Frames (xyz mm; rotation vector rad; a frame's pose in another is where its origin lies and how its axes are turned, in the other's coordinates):
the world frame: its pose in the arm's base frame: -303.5 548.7 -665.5 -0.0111 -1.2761 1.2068
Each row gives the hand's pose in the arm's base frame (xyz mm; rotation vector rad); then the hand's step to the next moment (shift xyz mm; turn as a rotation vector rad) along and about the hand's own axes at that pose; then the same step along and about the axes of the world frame.
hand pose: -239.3 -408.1 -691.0 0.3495 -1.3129 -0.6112
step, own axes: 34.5 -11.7 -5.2 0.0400 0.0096 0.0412
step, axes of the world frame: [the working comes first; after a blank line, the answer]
step, axes of the arm's base frame: 7.0 -30.5 19.4 -0.0325 -0.0123 0.0467

-8.3 -29.7 20.1 0.0308 -0.0116 0.0480
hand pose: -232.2 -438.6 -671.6 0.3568 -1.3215 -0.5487
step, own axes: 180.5 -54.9 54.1 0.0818 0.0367 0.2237
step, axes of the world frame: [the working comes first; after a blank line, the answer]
step, axes of the arm's base frame: -35.4 -144.1 128.5 -0.1992 -0.0026 0.1357

-0.5 -116.6 157.9 0.1311 0.0512 0.1956
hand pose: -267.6 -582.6 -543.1 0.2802 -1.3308 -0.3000
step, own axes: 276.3 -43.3 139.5 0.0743 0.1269 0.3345
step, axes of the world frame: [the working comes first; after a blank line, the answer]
step, axes of the arm's base frame: -80.3 -146.5 264.1 -0.3040 0.0807 0.1859

102.4 -168.6 242.5 0.2428 0.1282 0.2411
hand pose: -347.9 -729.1 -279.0 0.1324 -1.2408 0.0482
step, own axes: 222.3 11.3 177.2 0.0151 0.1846 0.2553
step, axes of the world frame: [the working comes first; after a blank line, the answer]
step, axes of the arm's base frame: -95.7 -19.1 267.3 -0.2551 0.1501 0.1091

194.1 -104.0 180.1 0.2265 0.1718 0.1365
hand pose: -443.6 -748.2 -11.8 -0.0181 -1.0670 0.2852
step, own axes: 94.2 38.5 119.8 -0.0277 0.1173 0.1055
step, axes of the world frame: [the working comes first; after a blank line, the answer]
step, axes of the arm's base frame: -69.8 44.9 133.5 -0.1298 0.0934 0.0096

138.1 -13.2 73.9 0.0944 0.1223 0.0423
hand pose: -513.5 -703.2 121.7 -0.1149 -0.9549 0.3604
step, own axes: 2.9 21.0 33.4 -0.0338 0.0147 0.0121
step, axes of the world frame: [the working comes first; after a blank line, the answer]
step, axes of the arm's base frame: -30.9 18.6 16.2 -0.0312 0.0011 -0.0230

29.8 19.2 17.5 -0.0098 0.0352 0.0132
